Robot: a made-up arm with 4 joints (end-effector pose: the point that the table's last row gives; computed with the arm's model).
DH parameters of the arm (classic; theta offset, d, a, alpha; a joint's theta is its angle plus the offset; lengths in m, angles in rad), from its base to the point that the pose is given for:
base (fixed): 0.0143 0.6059 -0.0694 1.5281
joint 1: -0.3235 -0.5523 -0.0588 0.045
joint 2: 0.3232 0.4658 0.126 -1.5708
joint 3: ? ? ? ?
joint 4: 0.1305 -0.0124 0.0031 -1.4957
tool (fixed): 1.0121 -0.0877 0 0
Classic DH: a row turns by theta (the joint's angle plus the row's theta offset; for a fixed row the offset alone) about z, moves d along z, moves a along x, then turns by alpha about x.
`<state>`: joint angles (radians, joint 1 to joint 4).
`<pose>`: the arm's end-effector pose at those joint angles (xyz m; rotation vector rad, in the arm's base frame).
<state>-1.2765 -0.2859 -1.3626 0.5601</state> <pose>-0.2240 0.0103 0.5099 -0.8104 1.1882 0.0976</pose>
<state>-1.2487 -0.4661 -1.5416 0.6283</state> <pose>-0.2418 0.0044 0.5449 -1.0105 1.3304 0.1251</pose>
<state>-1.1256 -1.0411 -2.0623 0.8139</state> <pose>-0.2483 0.0049 0.6517 -1.6233 1.6913 0.4109</pose>
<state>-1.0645 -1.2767 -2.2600 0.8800</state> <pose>-0.2342 0.0121 0.6851 -1.8590 1.7844 0.6051</pose>
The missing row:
joint 3: -0.1123 -0.0682 0.0194 1.5933
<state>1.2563 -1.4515 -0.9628 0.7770</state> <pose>0.0744 0.0190 0.3903 -0.7400 -0.3664 0.0880</pose>
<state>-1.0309 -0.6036 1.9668 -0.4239</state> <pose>-0.2628 0.0805 0.5583 2.2088 0.6483 2.1219</pose>
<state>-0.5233 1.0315 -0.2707 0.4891</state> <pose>0.1169 0.0733 0.6106 -0.5151 -1.0225 0.5287</pose>
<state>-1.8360 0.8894 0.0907 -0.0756</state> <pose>-0.0908 0.0953 0.4464 0.4667 0.7848 0.8279</pose>
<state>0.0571 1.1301 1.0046 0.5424</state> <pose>0.0505 0.1575 0.6938 -1.1098 -1.5648 1.7752</pose>
